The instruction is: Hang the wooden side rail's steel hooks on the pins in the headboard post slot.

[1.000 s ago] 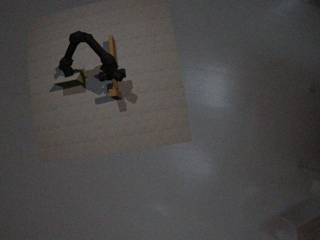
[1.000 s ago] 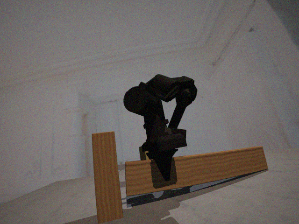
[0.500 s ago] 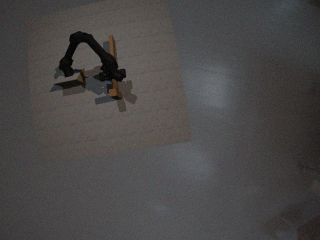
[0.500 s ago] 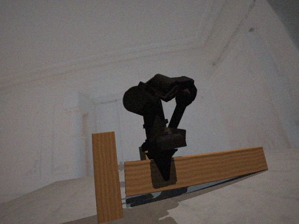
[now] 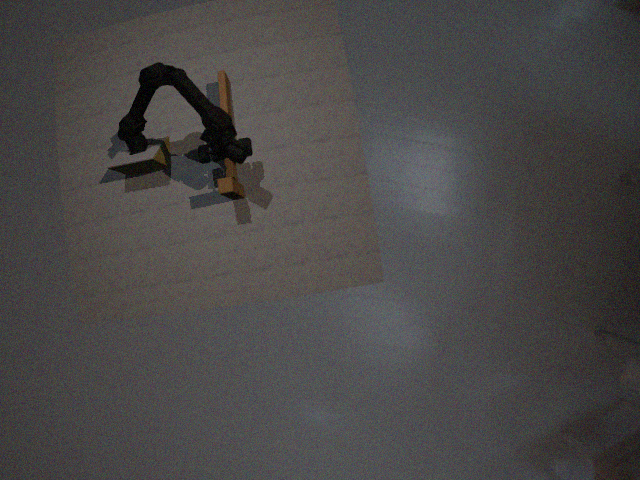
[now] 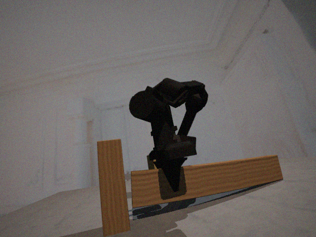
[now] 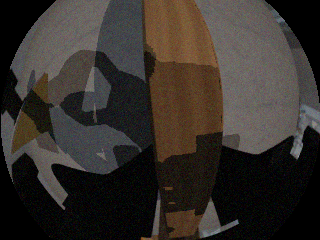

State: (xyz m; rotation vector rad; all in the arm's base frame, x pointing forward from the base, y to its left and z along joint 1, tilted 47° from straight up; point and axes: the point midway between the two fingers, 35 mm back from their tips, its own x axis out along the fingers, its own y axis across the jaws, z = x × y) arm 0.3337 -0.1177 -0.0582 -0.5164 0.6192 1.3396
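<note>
Right now my gripper tip is 130 mm to the left of the headboard post, 40 mm below it and 20 mm past it.
</note>
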